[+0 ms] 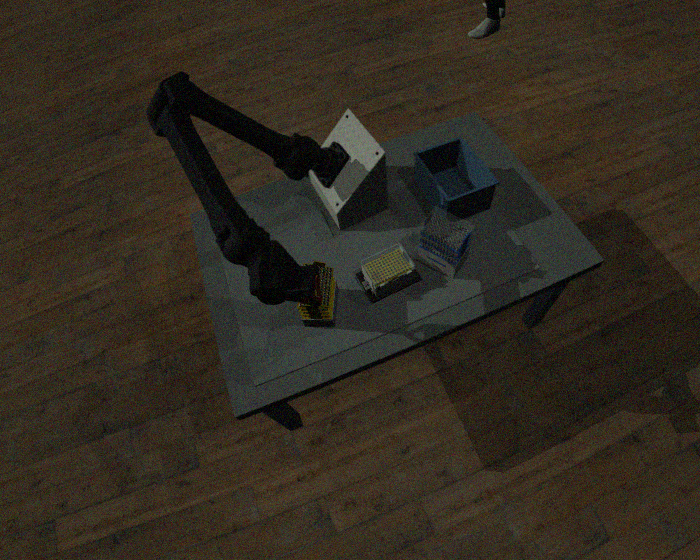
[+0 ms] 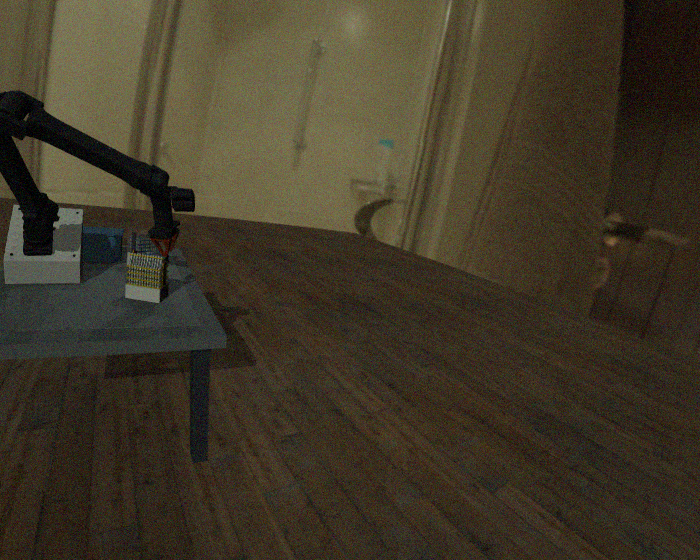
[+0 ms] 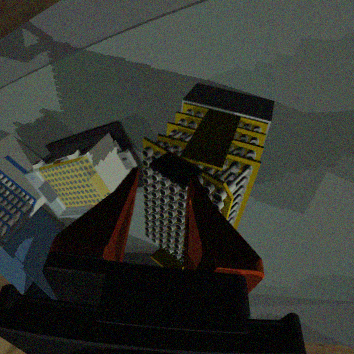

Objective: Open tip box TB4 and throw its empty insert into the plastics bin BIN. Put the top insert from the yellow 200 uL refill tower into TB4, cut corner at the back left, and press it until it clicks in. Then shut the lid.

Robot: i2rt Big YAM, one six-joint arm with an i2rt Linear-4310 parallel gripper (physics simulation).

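Note:
The yellow 200 uL refill tower [image 1: 318, 295] [image 2: 145, 276] [image 3: 228, 140] stands at the table's front left. My gripper [image 1: 312, 282] [image 2: 165, 246] [image 3: 163, 177] is right over it, its red fingers closed on either long side of the top insert [image 3: 165, 207], a rack of grey tips that sits a little off from the layers below. Tip box TB4 [image 1: 388, 270] [image 3: 74, 182] lies to the right of the tower with its dark lid [image 3: 88, 138] open and a yellow insert with empty holes inside. The blue plastics bin BIN [image 1: 456, 178] [image 2: 100, 245] stands at the back right.
A blue-rimmed tip box [image 1: 445, 239] [image 3: 14, 200] stands between TB4 and the bin. A white slanted stand [image 1: 359, 167] [image 2: 75, 245] is at the back middle, close to the arm's upper link. The grey table [image 1: 292, 356] ends just in front of the tower.

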